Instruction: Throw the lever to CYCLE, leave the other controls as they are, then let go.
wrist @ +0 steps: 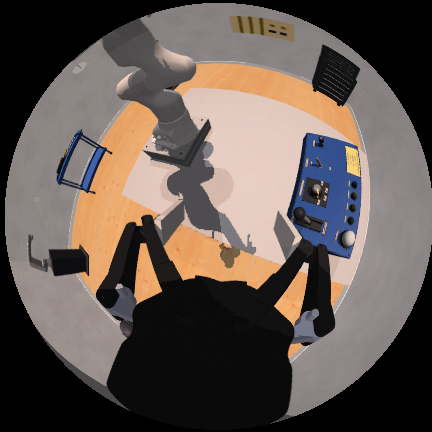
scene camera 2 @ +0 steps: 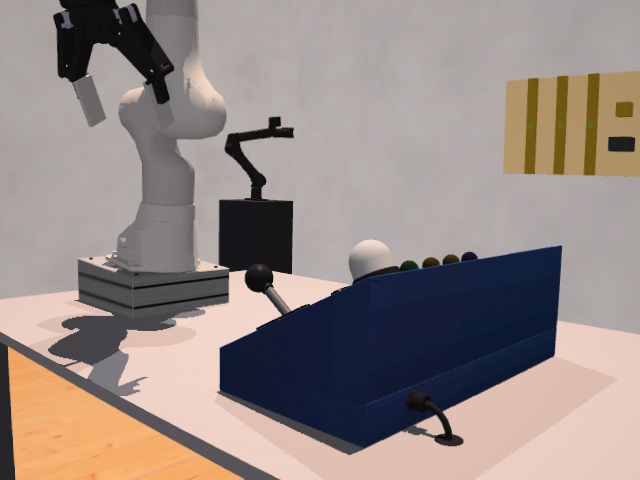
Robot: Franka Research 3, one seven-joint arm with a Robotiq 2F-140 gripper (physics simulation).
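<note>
A blue control console (scene camera 2: 454, 330) (wrist: 337, 167) stands on the table. Its lever has a black ball knob (scene camera 2: 258, 277) (wrist: 299, 213) on a metal rod, leaning out from a slotted plate near one end of the sloping face. The labels beside the slot are too small to read. The other controls include a rotary knob (wrist: 316, 190) on a dark plate, a white dome (scene camera 2: 370, 259) (wrist: 347, 239), a row of small coloured domes and two small switches. My gripper (scene camera 2: 125, 105) (wrist: 229, 214) is wide open and empty, high above the table and apart from the lever.
The table (scene camera 2: 170, 372) (wrist: 255, 130) carries my arm's base block (scene camera 2: 180, 289). A black cable (scene camera 2: 439, 413) leaves the console's back. A black pedestal (scene camera 2: 255, 235) with a small arm stands beyond the table. A blue cart (wrist: 92, 170) and a dark slatted object (wrist: 336, 75) stand farther off.
</note>
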